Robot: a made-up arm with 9 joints. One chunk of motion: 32 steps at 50 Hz.
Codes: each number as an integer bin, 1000 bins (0 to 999) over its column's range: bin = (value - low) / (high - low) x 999, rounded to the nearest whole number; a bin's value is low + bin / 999 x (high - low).
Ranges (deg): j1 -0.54..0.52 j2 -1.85..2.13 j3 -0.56..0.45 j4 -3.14..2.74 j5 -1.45..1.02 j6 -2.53..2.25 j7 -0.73..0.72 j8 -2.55..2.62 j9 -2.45..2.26
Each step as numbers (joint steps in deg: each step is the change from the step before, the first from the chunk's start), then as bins.
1 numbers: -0.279 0.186 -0.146 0.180 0.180 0.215 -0.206 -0.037 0.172
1 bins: 246 511 409 564 659 574 361 486 556
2 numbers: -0.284 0.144 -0.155 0.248 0.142 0.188 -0.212 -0.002 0.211
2 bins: 241 501 401 576 644 568 357 492 564
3 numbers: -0.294 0.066 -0.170 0.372 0.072 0.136 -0.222 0.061 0.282
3 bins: 232 481 386 597 616 557 350 505 579
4 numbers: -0.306 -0.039 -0.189 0.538 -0.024 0.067 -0.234 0.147 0.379
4 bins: 221 455 367 625 577 543 342 521 600
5 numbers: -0.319 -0.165 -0.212 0.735 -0.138 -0.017 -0.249 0.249 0.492
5 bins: 208 423 344 658 531 525 331 541 624
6 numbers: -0.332 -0.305 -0.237 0.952 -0.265 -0.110 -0.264 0.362 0.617
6 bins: 196 388 319 695 479 506 321 563 651
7 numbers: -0.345 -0.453 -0.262 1.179 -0.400 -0.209 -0.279 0.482 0.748
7 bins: 184 351 295 734 425 485 311 586 678
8 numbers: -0.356 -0.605 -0.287 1.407 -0.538 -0.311 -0.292 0.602 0.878
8 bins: 173 313 270 773 369 464 302 609 706
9 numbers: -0.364 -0.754 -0.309 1.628 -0.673 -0.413 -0.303 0.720 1.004
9 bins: 166 275 248 810 314 442 294 632 733
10 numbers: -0.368 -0.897 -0.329 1.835 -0.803 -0.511 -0.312 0.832 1.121
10 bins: 162 239 228 845 262 422 288 654 757
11 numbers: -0.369 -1.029 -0.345 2.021 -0.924 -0.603 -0.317 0.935 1.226
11 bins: 161 206 213 877 213 403 285 673 780
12 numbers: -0.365 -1.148 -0.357 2.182 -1.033 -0.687 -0.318 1.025 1.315
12 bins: 165 176 201 904 169 385 284 691 799
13 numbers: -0.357 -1.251 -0.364 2.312 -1.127 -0.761 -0.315 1.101 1.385
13 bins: 172 150 194 926 131 370 286 705 813
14 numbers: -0.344 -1.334 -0.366 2.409 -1.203 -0.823 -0.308 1.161 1.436
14 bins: 185 130 192 943 100 357 291 717 824
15 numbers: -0.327 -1.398 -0.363 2.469 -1.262 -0.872 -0.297 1.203 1.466
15 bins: 201 113 195 953 76 347 298 725 831
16 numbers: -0.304 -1.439 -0.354 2.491 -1.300 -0.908 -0.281 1.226 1.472
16 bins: 222 103 204 957 61 339 309 730 832
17 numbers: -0.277 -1.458 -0.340 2.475 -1.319 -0.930 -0.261 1.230 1.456
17 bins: 248 98 218 954 53 334 323 730 828
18 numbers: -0.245 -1.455 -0.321 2.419 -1.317 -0.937 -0.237 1.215 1.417
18 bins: 278 99 236 944 54 333 340 728 820
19 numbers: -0.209 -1.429 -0.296 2.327 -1.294 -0.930 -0.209 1.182 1.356
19 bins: 312 106 261 929 63 334 359 721 807
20 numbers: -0.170 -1.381 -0.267 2.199 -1.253 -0.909 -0.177 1.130 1.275
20 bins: 349 118 290 907 80 339 381 711 790
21 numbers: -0.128 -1.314 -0.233 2.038 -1.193 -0.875 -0.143 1.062 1.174
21 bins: 388 135 323 880 104 346 404 698 769
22 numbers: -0.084 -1.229 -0.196 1.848 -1.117 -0.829 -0.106 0.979 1.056
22 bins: 430 156 360 847 135 356 430 682 744
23 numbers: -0.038 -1.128 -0.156 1.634 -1.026 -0.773 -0.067 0.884 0.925
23 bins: 473 181 400 811 171 367 457 664 716
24 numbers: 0.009 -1.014 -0.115 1.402 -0.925 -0.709 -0.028 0.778 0.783
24 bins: 517 210 440 772 212 381 484 643 686
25 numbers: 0.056 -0.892 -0.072 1.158 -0.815 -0.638 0.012 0.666 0.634
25 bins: 562 240 483 730 257 395 511 621 654
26 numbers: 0.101 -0.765 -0.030 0.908 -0.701 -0.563 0.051 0.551 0.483
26 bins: 604 272 524 688 303 411 538 599 622
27 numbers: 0.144 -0.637 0.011 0.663 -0.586 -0.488 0.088 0.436 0.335
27 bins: 645 304 565 646 349 427 564 577 591
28 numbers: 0.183 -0.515 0.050 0.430 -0.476 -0.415 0.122 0.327 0.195
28 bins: 681 335 603 607 394 442 587 556 561
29 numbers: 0.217 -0.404 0.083 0.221 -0.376 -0.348 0.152 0.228 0.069
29 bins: 713 363 636 571 434 456 608 537 534
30 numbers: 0.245 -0.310 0.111 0.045 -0.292 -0.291 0.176 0.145 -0.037
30 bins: 740 387 664 541 468 468 624 521 512
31 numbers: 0.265 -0.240 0.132 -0.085 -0.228 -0.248 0.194 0.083 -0.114
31 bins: 759 404 684 519 494 477 637 509 495
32 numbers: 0.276 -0.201 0.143 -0.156 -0.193 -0.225 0.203 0.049 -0.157
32 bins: 769 414 695 507 508 482 643 502 486
